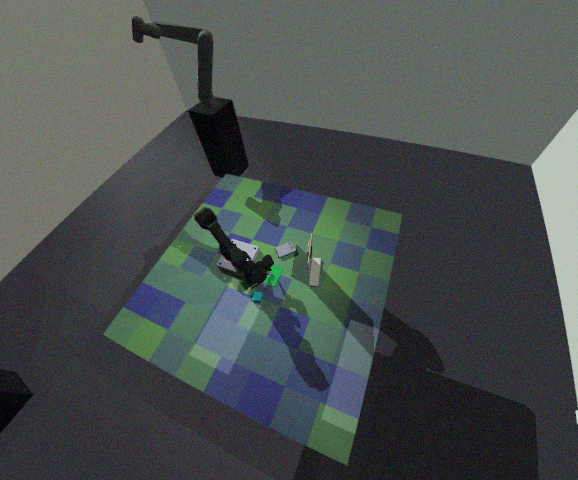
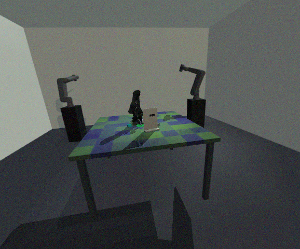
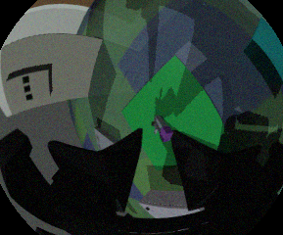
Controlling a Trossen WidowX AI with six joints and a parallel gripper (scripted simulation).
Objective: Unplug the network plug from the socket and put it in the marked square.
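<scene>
Right now the network plug is 10 mm below my gripper tip. Round my gripper tip: teal block 20 mm ahead, 150 mm to the right, 10 mm below; then flat grey block 10 mm ahead, 170 mm to the left, 20 mm below; then bright green marked square 20 mm below.
</scene>
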